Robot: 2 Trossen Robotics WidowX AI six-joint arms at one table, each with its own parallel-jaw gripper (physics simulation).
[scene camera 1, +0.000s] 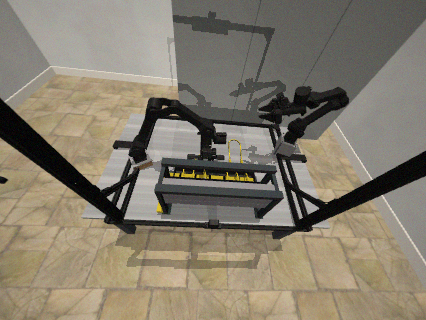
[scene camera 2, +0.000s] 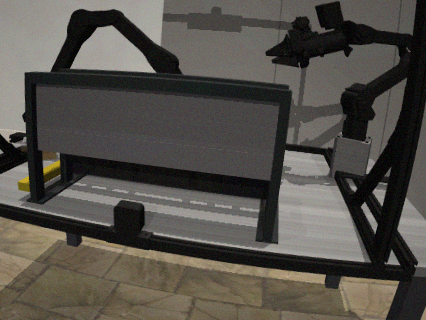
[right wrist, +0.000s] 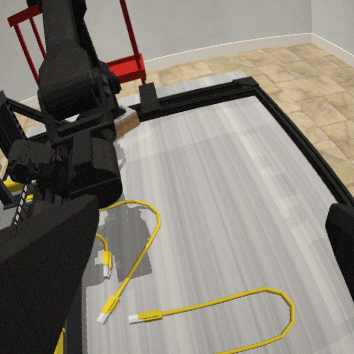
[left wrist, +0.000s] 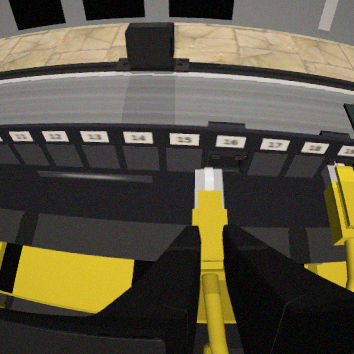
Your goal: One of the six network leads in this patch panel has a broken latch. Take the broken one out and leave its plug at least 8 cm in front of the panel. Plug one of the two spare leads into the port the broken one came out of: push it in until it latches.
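Where they show: left gripper, fingertip midpoint: (scene camera 1: 205, 173) (left wrist: 209, 236); right gripper, fingertip midpoint: (scene camera 1: 258, 112) (scene camera 2: 268, 57) (right wrist: 219, 212); left arm's base, link origin: (scene camera 1: 139, 157); right arm's base, link origin: (scene camera 1: 289, 139) (scene camera 2: 354, 137).
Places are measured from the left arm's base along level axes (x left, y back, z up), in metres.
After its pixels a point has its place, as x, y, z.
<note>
The patch panel (scene camera 1: 220, 191) @[-0.468, -0.206, 0.218] (scene camera 2: 155, 130) @[-0.479, -0.228, 0.129] (left wrist: 165, 192) @[-0.333, -0.252, 0.017] stands near the table's front edge. In the left wrist view port 16 (left wrist: 227, 159) @[-0.322, -0.226, 0.039] is unfilled. My left gripper (left wrist: 209, 236) @[-0.292, -0.255, 0.049] is shut on a yellow lead's plug (left wrist: 210, 215) @[-0.300, -0.250, 0.048]; its clear tip is just below port 16, slightly left of its middle, outside the opening. Another plug (left wrist: 341, 202) @[-0.276, -0.198, 0.047] sits near label 19. My right gripper (scene camera 1: 262, 113) @[-0.214, -0.600, 0.268] (scene camera 2: 270, 57) @[-0.214, -0.600, 0.268] is open and empty, raised at the right. In the right wrist view three plugs (right wrist: 106, 265) @[-0.243, -0.355, -0.031] (right wrist: 107, 309) @[-0.286, -0.421, -0.031] (right wrist: 145, 316) @[-0.251, -0.468, -0.031] lie on the table; their latches are too small to judge.
A yellow bar (scene camera 2: 40, 176) lies by the panel's left foot. Yellow blocks (left wrist: 75, 275) @[-0.321, -0.314, -0.003] show below the ports in the left wrist view. A black box (scene camera 2: 129, 216) @[-0.527, -0.174, -0.005] is fixed on the table's front rail. A red cart (right wrist: 131, 67) stands beyond the table.
</note>
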